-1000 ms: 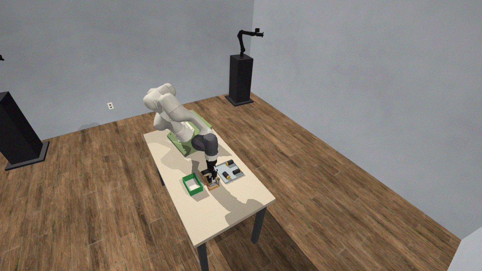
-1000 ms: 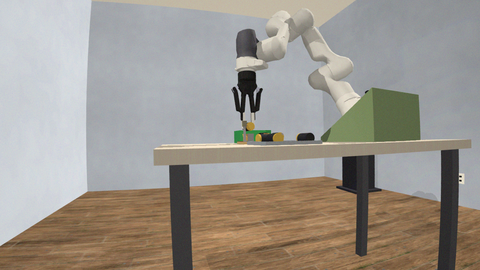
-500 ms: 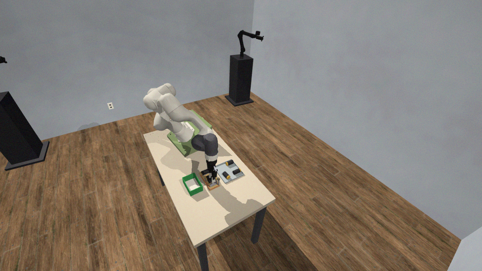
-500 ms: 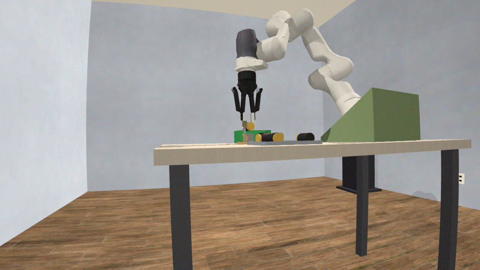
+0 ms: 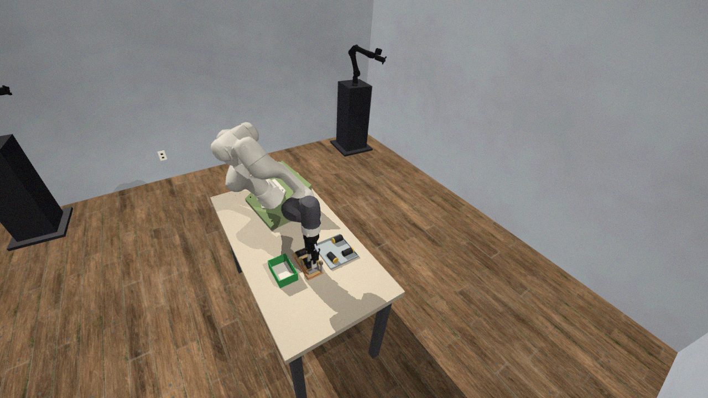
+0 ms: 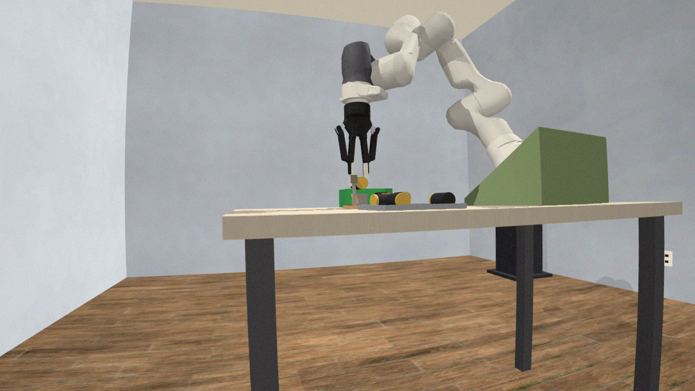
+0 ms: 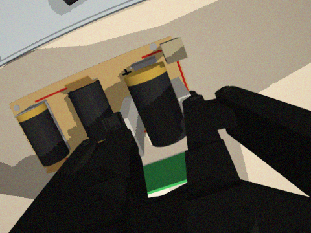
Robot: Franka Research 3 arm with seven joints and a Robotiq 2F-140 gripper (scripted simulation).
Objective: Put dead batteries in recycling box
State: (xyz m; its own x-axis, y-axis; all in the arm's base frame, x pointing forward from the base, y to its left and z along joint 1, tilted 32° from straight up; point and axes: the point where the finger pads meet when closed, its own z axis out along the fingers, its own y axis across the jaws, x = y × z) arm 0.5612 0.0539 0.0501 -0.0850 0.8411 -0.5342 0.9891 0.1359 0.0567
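The bulb post is 2 cm ahead of my hand, 4 cm to the left of it and 6 cm below it. From my hand the other things lie so: battery holder 6 cm behind, 9 cm below; green recycling box 6 cm behind, 14 cm to the right, 8 cm below; grey tray 8 cm behind, 17 cm to the left, 9 cm below.
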